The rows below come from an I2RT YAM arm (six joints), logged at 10 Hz.
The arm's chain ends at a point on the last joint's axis. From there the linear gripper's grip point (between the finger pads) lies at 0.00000 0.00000 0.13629 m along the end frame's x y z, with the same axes.
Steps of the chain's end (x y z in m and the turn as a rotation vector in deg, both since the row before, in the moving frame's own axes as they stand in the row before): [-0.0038, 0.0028, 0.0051, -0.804, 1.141, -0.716]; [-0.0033, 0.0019, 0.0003, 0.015, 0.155, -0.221]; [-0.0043, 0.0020, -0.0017, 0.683, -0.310, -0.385]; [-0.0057, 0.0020, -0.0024, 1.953, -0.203, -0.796]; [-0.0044, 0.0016, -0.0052, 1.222, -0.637, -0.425]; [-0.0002, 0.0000, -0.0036, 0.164, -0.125, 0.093]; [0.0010, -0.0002, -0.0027, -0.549, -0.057, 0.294]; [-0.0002, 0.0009, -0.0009, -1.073, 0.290, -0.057]
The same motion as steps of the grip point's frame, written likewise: [-0.0011, 0.0047, 0.0051, -0.804, 1.141, -0.716]; [-0.0029, 0.0019, 0.0003, 0.015, 0.155, -0.221]; [-0.0050, 0.0004, -0.0017, 0.683, -0.310, -0.385]; [-0.0062, -0.0026, -0.0025, 1.953, -0.203, -0.796]; [-0.0059, -0.0013, -0.0052, 1.222, -0.637, -0.425]; [-0.0005, -0.0004, -0.0036, 0.164, -0.125, 0.093]; [0.0009, 0.0011, -0.0027, -0.549, -0.057, 0.294]; [0.0005, 0.0035, -0.0009, -1.073, 0.290, -0.057]
